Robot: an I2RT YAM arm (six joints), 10 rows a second.
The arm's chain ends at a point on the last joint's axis. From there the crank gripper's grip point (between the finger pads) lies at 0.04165 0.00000 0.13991 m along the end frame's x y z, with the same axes.
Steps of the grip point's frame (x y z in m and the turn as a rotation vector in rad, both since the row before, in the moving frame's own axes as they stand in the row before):
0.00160, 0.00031, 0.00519, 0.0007, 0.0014, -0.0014
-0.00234, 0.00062, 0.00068, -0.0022, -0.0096, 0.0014
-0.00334, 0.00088, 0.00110, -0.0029, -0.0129, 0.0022
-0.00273, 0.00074, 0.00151, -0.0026, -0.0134, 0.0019
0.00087, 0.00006, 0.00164, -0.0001, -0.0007, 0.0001
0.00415, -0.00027, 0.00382, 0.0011, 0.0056, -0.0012
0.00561, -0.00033, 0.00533, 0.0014, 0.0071, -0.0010
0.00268, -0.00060, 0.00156, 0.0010, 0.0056, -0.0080
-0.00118, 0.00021, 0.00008, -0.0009, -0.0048, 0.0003
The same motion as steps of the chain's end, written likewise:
0.00140, 0.00047, 0.00525, 0.0007, 0.0014, -0.0014
-0.00099, 0.00025, 0.00029, -0.0022, -0.0096, 0.0014
-0.00153, 0.00038, 0.00058, -0.0029, -0.0129, 0.0022
-0.00085, 0.00030, 0.00097, -0.0026, -0.0134, 0.0019
0.00097, 0.00004, 0.00161, -0.0001, -0.0007, 0.0001
0.00337, -0.00007, 0.00406, 0.0011, 0.0056, -0.0012
0.00462, -0.00009, 0.00563, 0.0014, 0.0071, -0.0010
0.00190, -0.00012, 0.00180, 0.0010, 0.0056, -0.0080
-0.00051, 0.00007, -0.00012, -0.0009, -0.0048, 0.0003

